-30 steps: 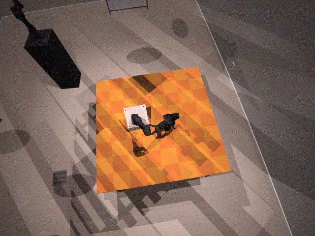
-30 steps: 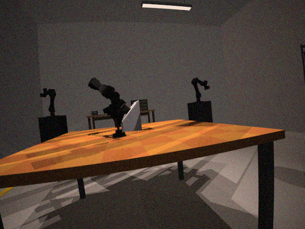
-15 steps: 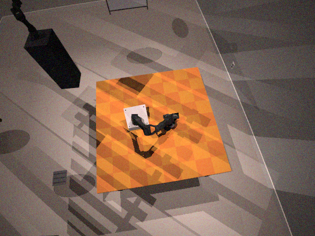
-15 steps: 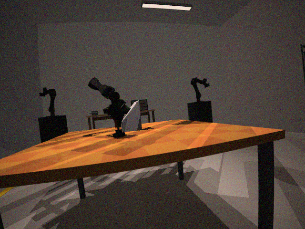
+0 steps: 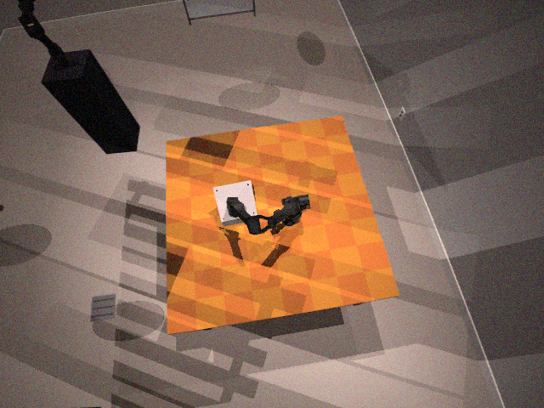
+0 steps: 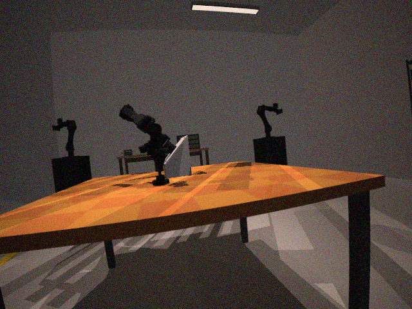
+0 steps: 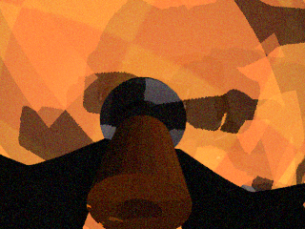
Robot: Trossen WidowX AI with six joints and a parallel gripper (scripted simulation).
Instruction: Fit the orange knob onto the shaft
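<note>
The orange knob is 20 mm above my gripper tip. Also, from my gripper tip: round dark pedestal (40 mm below).
</note>
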